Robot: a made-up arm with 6 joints. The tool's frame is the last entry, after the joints. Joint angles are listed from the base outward. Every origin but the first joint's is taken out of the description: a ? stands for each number. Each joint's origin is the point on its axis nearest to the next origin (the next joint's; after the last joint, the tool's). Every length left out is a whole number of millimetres.
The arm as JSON. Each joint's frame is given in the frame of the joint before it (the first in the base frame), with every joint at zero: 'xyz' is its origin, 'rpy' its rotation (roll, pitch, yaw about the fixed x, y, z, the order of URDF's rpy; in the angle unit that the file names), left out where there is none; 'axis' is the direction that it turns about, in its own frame. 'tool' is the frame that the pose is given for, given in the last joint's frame.
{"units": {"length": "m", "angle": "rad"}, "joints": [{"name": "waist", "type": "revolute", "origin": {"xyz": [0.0, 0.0, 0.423]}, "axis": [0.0, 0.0, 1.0]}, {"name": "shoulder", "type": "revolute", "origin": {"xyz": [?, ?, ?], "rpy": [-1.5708, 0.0, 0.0]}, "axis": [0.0, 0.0, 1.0]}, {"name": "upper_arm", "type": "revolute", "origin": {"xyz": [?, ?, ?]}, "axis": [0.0, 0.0, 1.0]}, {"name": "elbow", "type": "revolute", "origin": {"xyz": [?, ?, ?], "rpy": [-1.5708, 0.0, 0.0]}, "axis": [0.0, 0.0, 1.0]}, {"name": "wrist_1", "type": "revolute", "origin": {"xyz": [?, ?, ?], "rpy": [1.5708, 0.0, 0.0]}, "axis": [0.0, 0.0, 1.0]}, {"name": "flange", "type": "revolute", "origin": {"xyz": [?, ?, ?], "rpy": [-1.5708, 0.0, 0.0]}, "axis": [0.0, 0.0, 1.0]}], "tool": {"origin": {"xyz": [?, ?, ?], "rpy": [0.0, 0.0, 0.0]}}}
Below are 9 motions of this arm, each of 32 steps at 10 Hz.
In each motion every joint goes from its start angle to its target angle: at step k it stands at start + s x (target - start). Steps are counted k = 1, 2, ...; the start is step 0. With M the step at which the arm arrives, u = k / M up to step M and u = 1 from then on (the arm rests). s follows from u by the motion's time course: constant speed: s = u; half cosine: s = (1 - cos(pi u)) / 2; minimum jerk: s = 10 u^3 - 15 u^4 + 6 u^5.
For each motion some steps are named. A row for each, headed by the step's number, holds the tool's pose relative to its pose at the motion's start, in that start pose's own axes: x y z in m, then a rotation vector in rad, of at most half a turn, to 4 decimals.
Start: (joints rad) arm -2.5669 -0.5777 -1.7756 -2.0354 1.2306 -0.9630
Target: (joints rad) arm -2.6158 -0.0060 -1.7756 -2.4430 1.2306 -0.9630
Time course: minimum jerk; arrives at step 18
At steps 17, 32:
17: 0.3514 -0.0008 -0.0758 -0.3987 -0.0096 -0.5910
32: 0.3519 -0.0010 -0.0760 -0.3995 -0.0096 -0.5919

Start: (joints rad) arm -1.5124 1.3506 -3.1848 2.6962 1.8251 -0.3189
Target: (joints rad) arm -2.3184 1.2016 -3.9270 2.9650 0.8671 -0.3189
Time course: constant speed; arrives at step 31
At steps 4, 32:
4: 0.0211 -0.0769 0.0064 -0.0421 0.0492 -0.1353
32: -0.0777 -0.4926 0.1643 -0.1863 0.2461 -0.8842

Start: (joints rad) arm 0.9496 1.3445 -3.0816 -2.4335 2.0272 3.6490
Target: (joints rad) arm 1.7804 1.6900 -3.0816 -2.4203 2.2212 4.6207
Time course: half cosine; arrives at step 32
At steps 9, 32:
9: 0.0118 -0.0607 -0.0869 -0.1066 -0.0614 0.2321
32: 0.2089 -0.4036 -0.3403 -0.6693 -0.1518 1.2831

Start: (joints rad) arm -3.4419 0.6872 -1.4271 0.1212 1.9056 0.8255
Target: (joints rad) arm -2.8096 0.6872 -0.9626 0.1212 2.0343 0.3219
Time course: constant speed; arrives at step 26
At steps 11, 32:
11: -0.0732 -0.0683 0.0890 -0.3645 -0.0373 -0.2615
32: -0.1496 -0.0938 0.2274 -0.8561 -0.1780 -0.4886

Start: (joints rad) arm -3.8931 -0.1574 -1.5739 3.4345 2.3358 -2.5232
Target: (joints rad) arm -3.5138 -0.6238 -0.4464 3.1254 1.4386 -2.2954
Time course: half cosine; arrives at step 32
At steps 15, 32:
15: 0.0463 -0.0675 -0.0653 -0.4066 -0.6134 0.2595
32: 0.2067 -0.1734 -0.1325 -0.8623 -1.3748 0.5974

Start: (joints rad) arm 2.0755 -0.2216 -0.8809 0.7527 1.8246 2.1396
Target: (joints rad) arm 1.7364 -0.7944 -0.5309 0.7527 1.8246 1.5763
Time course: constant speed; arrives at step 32
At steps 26, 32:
26: 0.1139 0.0625 0.0487 0.2526 -0.2118 -0.4170
32: 0.1328 0.0692 0.0699 0.3284 -0.2397 -0.5065

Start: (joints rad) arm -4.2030 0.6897 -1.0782 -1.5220 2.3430 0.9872
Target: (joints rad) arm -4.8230 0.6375 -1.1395 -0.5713 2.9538 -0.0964
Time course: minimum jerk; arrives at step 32
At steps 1, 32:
1: 0.0000 0.0000 0.0001 0.0000 -0.0004 -0.0006
32: -0.0787 -0.0936 0.1905 0.6719 -1.2073 -2.1615

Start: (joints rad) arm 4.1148 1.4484 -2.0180 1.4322 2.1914 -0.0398
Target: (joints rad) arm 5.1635 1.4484 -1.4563 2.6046 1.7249 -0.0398
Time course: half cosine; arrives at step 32
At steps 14, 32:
14: 0.1168 0.0696 0.1931 0.1954 0.0315 0.1612
32: 0.1537 0.3026 0.3923 0.3122 0.4161 0.4792

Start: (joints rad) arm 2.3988 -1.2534 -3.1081 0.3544 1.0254 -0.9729
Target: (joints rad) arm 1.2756 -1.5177 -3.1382 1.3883 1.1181 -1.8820
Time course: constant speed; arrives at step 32
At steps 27, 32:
27: 0.2830 -0.6244 -0.0556 0.7977 0.8187 -1.1227
32: 0.2656 -0.7521 -0.0963 0.9804 1.0050 -1.2534

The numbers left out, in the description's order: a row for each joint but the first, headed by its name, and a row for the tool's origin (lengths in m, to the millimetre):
shoulder: 0.0 0.0 0.0
upper_arm: 0.07 -0.371 0.0
elbow: 0.061 0.269 0.0
wrist_1: 0.0 0.0 0.0
flange: 0.059 0.076 0.0
tool: 0.0 0.0 0.0

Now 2 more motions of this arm.
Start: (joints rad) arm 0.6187 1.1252 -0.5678 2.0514 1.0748 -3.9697
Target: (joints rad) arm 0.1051 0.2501 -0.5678 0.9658 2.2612 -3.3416
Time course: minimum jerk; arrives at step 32
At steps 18, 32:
18: 0.1239 0.1012 -0.1590 -0.2859 0.8614 -0.2153
32: 0.2055 0.0623 -0.2773 -0.0090 1.2123 -0.3044

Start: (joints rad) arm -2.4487 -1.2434 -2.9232 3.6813 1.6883 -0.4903
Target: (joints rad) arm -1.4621 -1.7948 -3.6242 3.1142 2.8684 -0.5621
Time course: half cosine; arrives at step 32
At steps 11, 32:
11: -0.0554 -0.1074 0.2183 0.2824 -0.6603 -0.0726
32: -0.4203 -0.4264 0.4157 0.3012 -2.6816 -0.2827

